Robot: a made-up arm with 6 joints.
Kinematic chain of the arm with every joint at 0, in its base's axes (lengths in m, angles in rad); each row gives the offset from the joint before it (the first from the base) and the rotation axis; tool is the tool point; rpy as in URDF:
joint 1: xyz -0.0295 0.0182 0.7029 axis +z
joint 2: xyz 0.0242 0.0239 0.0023 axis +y
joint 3: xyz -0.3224 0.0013 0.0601 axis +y
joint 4: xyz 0.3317 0.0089 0.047 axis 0.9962 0 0.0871
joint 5: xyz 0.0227 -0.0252 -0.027 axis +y
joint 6: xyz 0.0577 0.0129 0.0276 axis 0.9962 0 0.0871
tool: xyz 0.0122 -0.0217 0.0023 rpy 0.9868 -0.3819 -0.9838
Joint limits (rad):
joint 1: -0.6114..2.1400
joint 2: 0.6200..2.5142
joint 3: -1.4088..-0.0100
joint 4: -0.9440..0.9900
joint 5: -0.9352..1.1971
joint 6: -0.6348..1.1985
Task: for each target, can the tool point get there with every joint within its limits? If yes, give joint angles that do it. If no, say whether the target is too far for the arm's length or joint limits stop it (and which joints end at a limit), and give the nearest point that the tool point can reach.
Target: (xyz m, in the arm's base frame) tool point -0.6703 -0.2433 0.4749
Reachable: no: joint limits stop it (at a limit: joint 1, joint 2, joint 4, joint 5, joint 6) | nearest point -0.1908 0.0812 0.5032 | short by 0.580 m
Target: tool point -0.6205 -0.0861 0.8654
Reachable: no: joint limits stop it (at a limit: joint 1, joint 4, joint 5, joint 6) | nearest point -0.2397 0.1576 0.8654 | short by 0.452 m
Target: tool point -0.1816 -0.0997 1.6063
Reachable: no: too far | nearest point -0.0720 0.0052 1.2935 | short by 0.348 m
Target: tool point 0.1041 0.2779 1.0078
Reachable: yes | joints 1.1742 0.8823 -0.8256 -0.7203 0.4806 0.4219
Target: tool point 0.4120 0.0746 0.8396
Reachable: yes | joints 0.1254 1.4941 -1.0047 0.0125 0.5173 -0.0561
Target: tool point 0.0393 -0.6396 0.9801
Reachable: no: joint limits stop it (at a limit: joint 1, joint 4, joint 5) | nearest point 0.2922 -0.2789 0.9801 | short by 0.441 m
